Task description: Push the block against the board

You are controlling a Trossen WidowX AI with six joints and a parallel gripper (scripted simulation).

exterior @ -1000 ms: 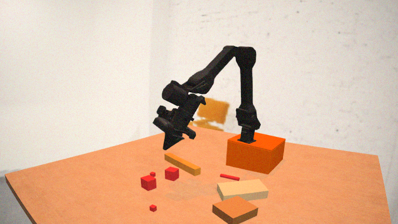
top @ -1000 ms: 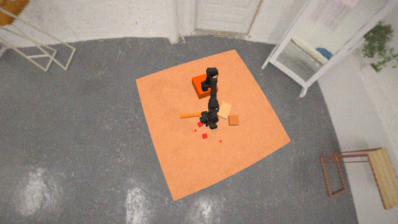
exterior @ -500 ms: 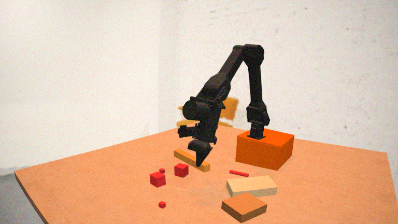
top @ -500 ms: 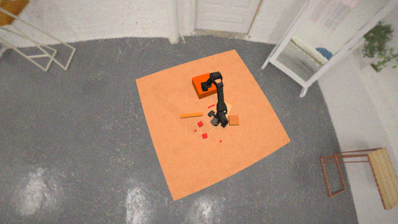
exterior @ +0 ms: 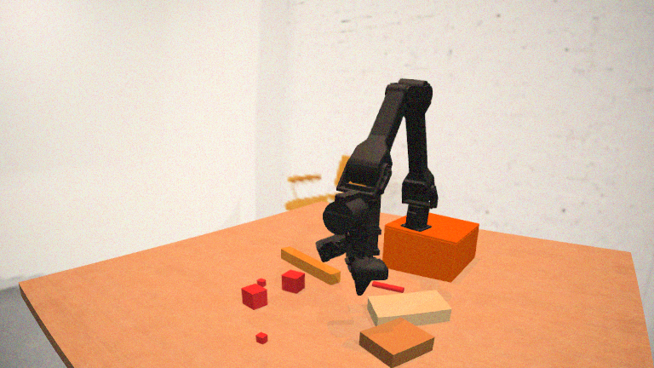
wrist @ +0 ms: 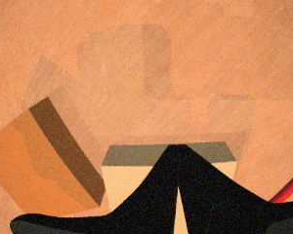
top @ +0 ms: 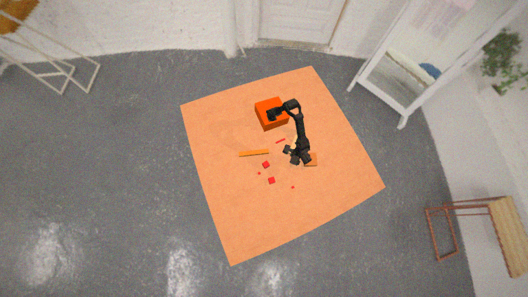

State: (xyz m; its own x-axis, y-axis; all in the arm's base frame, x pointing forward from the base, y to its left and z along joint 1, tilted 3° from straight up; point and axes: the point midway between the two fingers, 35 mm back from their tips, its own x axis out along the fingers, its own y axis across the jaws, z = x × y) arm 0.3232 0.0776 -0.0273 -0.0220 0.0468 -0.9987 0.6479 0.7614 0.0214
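Right now my gripper tip is 80 mm past the board, 70 mm to the right of it and 50 mm above it. Round my gripper tip: long orange bar 270 mm to the right, 120 mm behind, 50 mm below; then square block 130 mm to the left, 50 mm below, 40 mm ahead; then thin red stick 160 mm behind, 50 mm below, 40 mm to the right.
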